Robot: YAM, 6 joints.
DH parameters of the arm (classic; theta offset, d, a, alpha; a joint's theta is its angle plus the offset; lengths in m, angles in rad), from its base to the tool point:
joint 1: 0 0.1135 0.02 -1.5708
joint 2: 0 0 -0.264 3.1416
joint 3: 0.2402 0 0.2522 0
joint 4: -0.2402 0 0.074 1.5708
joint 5: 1.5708 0 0 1.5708
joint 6: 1.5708 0.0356 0 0
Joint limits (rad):
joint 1: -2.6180..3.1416
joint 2: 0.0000..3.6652
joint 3: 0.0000..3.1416
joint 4: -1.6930..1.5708
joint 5: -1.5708..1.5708
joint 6: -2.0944..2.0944
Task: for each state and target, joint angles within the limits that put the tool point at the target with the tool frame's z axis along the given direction. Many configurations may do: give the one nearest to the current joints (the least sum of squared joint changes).
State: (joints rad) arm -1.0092 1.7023 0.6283 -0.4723 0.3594 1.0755
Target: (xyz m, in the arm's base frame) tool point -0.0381 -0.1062 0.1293 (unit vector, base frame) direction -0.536 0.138 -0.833
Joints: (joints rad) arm -1.7403 1.0561 0.3626 -0.9319 0.5842 1.0755
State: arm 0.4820 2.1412 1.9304 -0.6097 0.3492 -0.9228
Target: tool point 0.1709 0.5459 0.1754 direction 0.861 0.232 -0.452
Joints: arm 1.3156 2.6421 2.4195 -0.5743 0.8864 -0.9228
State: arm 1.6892 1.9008 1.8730 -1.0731 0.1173 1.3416
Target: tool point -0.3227 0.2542 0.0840 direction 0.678 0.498 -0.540
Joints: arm 2.5432 2.4686 1.7810 -1.3610 0.9168 1.3416
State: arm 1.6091 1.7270 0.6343 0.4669 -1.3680 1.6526
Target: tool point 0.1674 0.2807 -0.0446 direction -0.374 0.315 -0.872
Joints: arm 0.9801 2.4085 1.0216 -0.1228 -0.5077 1.6526
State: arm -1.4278 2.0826 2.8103 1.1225 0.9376 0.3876
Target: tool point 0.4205 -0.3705 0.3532 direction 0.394 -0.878 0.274
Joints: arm -0.6955 2.3615 2.2084 0.4599 0.4349 0.3876
